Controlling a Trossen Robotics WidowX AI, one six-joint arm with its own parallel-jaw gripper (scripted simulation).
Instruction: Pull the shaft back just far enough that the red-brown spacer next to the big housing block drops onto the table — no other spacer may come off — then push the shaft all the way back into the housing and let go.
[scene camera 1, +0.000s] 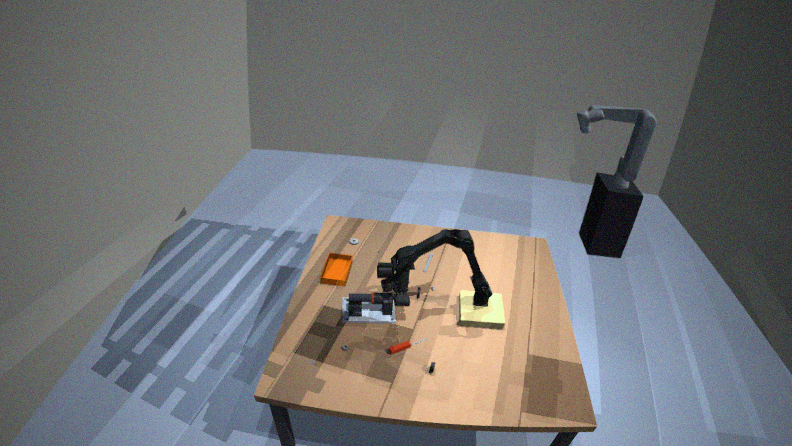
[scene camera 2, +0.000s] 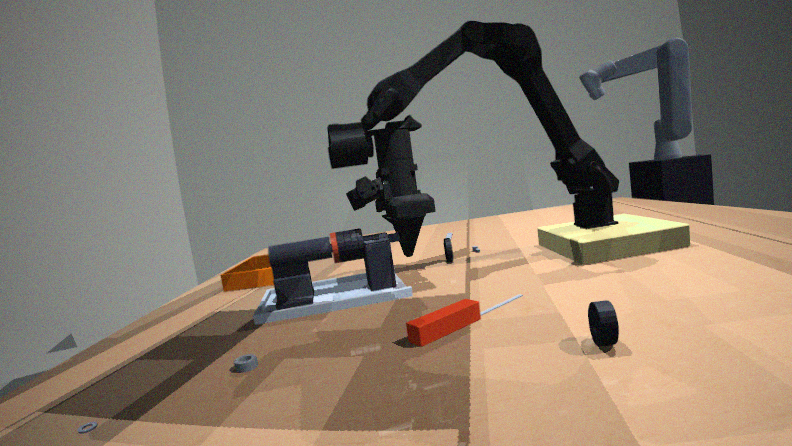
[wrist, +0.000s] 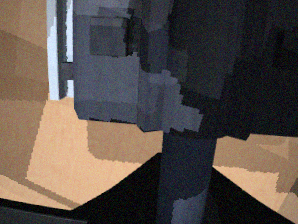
same spot on dark housing block: (scene camera 2: 295, 295) = (scene camera 1: 355, 311)
same spot on orange tray: (scene camera 2: 256, 271) = (scene camera 1: 336, 279)
